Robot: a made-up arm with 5 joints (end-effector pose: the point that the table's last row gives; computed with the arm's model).
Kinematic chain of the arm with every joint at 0, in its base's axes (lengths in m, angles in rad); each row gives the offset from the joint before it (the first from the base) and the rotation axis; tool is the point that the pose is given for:
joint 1: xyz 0 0 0.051 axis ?
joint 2: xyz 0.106 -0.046 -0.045 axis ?
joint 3: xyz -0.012 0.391 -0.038 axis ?
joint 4: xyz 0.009 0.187 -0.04 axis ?
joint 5: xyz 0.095 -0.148 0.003 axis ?
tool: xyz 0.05 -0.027 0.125
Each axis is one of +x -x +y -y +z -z.
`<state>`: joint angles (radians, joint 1 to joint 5).
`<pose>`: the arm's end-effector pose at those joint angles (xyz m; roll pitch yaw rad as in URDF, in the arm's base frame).
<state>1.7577 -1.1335 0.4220 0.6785 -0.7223</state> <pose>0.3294 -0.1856 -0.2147 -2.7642 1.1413 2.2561</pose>
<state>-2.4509 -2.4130 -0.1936 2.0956 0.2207</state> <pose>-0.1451 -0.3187 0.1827 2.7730 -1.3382 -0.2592</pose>
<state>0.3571 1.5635 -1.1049 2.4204 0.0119</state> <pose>0.4691 0.1834 -0.0244 -1.2439 0.3492 -1.1524</pose>
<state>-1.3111 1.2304 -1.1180 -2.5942 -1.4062</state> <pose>-0.2580 0.1480 -0.2124 2.7735 0.1793 -0.9353</pose>
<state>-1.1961 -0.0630 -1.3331 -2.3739 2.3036</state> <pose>-0.2431 0.2340 0.0999 -0.9242 -0.7807 -0.5521</pose>
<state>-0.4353 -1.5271 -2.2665 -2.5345 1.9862</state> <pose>0.0167 0.3755 -0.0728 -2.2442 0.5247 -0.3807</pose>
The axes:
joint 1: -z
joint 2: -y
joint 3: -z
joint 4: +y
joint 5: +x

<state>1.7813 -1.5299 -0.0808 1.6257 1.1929</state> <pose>0.2789 0.0601 -0.0231 -2.0294 -0.0138 1.3647</pose>
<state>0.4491 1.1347 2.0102 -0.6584 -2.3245</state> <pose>0.2063 0.0505 0.0380 -1.3610 0.0466 -2.7918</pose>
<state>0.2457 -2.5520 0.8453 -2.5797 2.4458</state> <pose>0.2947 0.3102 -0.0355 2.0128 0.1310 0.4470</pose>
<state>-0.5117 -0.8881 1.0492 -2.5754 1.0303</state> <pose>-0.2234 0.3596 0.0999 -0.9906 -0.7271 1.8791</pose>
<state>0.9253 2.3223 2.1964 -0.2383 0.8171</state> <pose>0.3363 0.0156 -0.1176 -3.1357 0.6150 -2.2284</pose>
